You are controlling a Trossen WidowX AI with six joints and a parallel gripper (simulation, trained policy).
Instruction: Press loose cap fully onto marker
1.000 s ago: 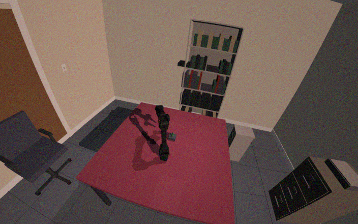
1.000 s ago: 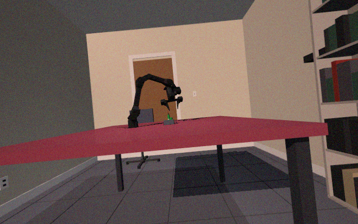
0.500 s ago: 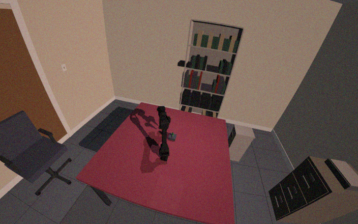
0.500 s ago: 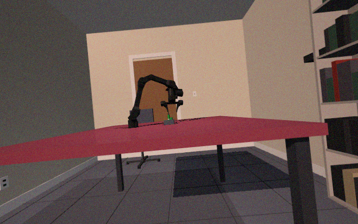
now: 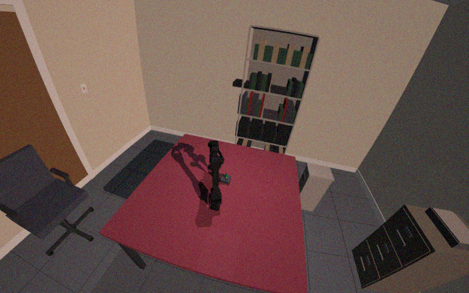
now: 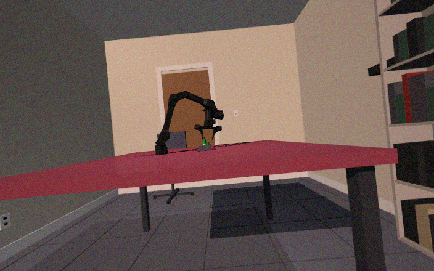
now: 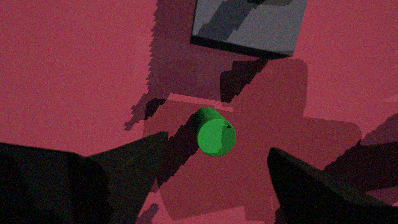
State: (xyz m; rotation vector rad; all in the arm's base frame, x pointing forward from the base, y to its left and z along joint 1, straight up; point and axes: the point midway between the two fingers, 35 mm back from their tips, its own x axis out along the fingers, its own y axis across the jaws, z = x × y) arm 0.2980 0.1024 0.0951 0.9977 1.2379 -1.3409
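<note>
My gripper tip is now 4 cm above the green cap. Also, from my gripper tip: grey holder block: 1 cm behind, 10 cm to the right, 5 cm below.
</note>
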